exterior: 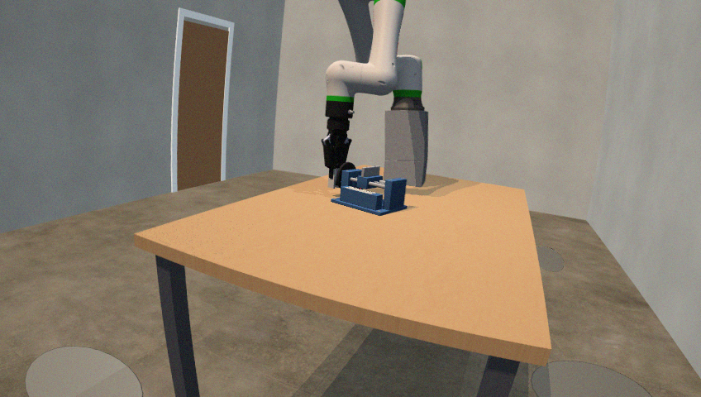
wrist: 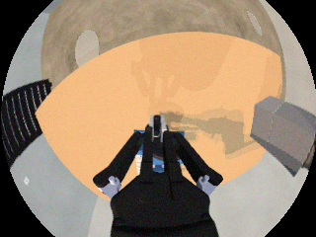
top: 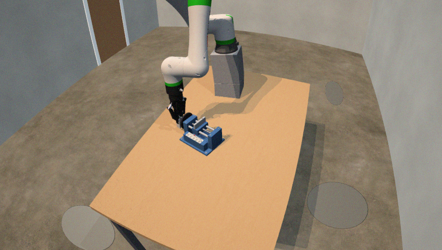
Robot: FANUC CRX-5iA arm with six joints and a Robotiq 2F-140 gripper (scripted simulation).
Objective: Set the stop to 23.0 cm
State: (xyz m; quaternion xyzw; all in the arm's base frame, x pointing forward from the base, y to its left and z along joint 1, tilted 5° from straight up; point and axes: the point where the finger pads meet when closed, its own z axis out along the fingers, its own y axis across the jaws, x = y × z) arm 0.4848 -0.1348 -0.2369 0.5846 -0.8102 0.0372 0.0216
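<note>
Now: hand 130 mm to the right of the grey stop plate, 30 mm below it and 30 mm short of it. Also, from my hand: black handwheel (20 mm to the left, 10 mm below).
</note>
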